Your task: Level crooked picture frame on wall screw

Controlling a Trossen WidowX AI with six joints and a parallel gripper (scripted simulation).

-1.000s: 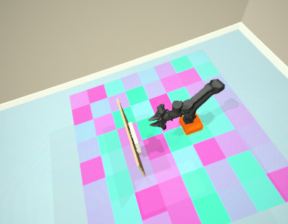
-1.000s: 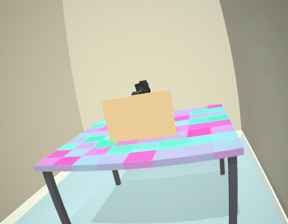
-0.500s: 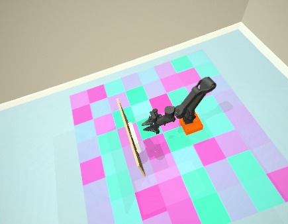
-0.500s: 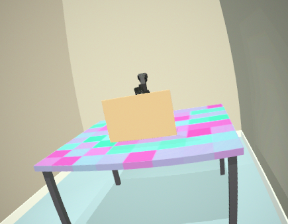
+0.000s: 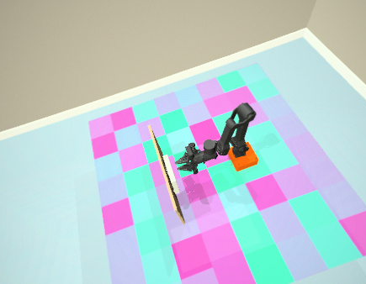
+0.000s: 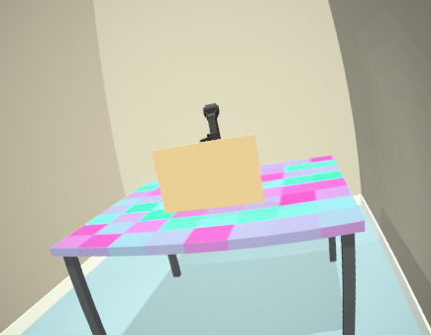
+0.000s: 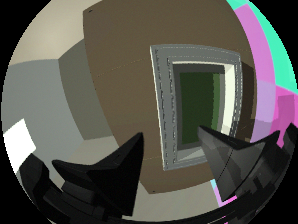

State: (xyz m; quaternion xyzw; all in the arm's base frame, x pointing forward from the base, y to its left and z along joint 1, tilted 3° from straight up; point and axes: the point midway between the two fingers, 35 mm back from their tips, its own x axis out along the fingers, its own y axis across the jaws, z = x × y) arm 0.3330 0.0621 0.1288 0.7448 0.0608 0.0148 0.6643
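My gripper tip is 5 cm short of the picture frame, 1 cm to the right of it and 5 cm above it. From my gripper tip the other things lie so: tan wall panel 6 cm ahead, 1 cm to the left, 6 cm below.
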